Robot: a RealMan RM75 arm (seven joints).
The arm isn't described. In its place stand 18 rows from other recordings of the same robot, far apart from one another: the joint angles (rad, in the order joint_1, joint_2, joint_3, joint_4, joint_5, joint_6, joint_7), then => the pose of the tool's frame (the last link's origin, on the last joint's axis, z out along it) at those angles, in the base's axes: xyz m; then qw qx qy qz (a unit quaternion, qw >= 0).
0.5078 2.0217 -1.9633 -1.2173 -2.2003 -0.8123 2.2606 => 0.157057, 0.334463, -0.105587, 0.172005, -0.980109, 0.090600, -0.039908
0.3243 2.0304 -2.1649 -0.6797 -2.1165 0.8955 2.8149 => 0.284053, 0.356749, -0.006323, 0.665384, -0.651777, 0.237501, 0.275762
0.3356 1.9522 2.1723 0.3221 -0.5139 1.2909 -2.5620 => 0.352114, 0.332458, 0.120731, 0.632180, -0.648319, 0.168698, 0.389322
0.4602 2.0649 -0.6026 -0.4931 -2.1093 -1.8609 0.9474 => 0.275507, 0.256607, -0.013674, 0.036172, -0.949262, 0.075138, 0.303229
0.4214 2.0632 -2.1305 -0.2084 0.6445 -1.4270 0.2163 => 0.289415, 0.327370, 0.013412, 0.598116, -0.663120, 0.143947, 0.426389
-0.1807 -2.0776 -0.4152 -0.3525 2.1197 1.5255 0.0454 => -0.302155, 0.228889, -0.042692, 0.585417, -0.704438, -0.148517, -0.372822
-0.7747 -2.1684 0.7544 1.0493 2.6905 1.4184 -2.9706 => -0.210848, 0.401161, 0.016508, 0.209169, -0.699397, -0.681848, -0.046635
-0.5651 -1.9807 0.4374 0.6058 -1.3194 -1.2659 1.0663 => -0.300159, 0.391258, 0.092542, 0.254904, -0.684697, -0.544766, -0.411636
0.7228 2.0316 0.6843 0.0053 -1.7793 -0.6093 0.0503 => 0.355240, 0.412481, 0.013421, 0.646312, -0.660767, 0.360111, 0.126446
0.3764 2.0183 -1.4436 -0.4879 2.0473 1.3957 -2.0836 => 0.254434, 0.296566, -0.040443, 0.151856, -0.905922, 0.174776, 0.354539
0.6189 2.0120 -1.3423 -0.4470 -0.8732 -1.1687 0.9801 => 0.197282, 0.398228, -0.005813, 0.289368, -0.860409, 0.138366, 0.396001
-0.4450 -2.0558 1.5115 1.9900 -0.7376 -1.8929 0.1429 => -0.106342, 0.268343, 0.038207, 0.154922, -0.913316, -0.356565, 0.121306
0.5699 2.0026 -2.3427 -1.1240 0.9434 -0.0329 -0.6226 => 0.107688, 0.344861, -0.130047, 0.330210, -0.929517, 0.046782, 0.157385
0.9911 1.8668 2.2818 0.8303 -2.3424 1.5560 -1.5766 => 0.132042, 0.447528, 0.083121, 0.140846, -0.989585, -0.018891, -0.022967
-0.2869 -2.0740 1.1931 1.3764 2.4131 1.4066 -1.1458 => -0.270572, 0.318415, 0.035534, 0.154128, -0.958458, 0.166135, 0.173213
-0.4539 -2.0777 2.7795 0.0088 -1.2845 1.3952 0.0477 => -0.327160, 0.317735, 0.009929, 0.652853, -0.710259, -0.073305, -0.252866
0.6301 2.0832 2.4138 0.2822 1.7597 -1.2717 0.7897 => 0.241710, 0.379481, -0.016816, 0.349780, -0.852739, 0.138853, 0.362229
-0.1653 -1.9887 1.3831 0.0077 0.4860 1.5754 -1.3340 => -0.378875, 0.204347, 0.013641, 0.310130, -0.590277, -0.532508, -0.521371
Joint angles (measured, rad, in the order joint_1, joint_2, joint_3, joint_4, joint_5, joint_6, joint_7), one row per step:
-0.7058 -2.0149 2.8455 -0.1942 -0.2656 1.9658 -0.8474
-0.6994 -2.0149 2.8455 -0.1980 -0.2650 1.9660 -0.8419
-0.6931 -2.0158 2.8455 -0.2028 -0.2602 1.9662 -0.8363
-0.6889 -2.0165 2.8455 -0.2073 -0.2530 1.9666 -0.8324
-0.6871 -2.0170 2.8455 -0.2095 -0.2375 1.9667 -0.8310
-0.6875 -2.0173 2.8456 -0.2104 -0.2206 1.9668 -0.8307
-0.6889 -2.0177 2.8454 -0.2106 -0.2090 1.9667 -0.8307
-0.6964 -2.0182 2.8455 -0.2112 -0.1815 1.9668 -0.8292
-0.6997 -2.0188 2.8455 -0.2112 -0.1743 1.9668 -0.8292
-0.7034 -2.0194 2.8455 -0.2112 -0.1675 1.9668 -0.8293
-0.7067 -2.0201 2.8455 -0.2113 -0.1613 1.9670 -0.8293
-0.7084 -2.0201 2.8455 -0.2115 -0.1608 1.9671 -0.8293
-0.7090 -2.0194 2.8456 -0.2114 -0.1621 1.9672 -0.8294
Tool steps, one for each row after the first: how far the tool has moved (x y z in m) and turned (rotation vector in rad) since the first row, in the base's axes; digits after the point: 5 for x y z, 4 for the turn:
-0.00238 -0.00132 0.00040 0.0055 0.0035 0.0035
-0.00492 -0.00316 0.00032 0.0078 0.0095 0.0060
-0.00698 -0.00477 0.00013 0.0067 0.0167 0.0067
-0.00855 -0.00675 -0.00078 -0.0036 0.0269 0.0042
-0.00945 -0.00841 -0.00183 -0.0165 0.0370 -0.0005
-0.00968 -0.00931 -0.00266 -0.0255 0.0434 -0.0047
-0.00926 -0.01044 -0.00437 -0.0458 0.0594 -0.0200
-0.00868 -0.01051 -0.00499 -0.0517 0.0631 -0.0252
-0.00798 -0.01044 -0.00558 -0.0574 0.0666 -0.0306
-0.00734 -0.01043 -0.00614 -0.0626 0.0697 -0.0355
-0.00694 -0.01007 -0.00613 -0.0628 0.0701 -0.0373
-0.00682 -0.00970 -0.00582 -0.0616 0.0698 -0.0376

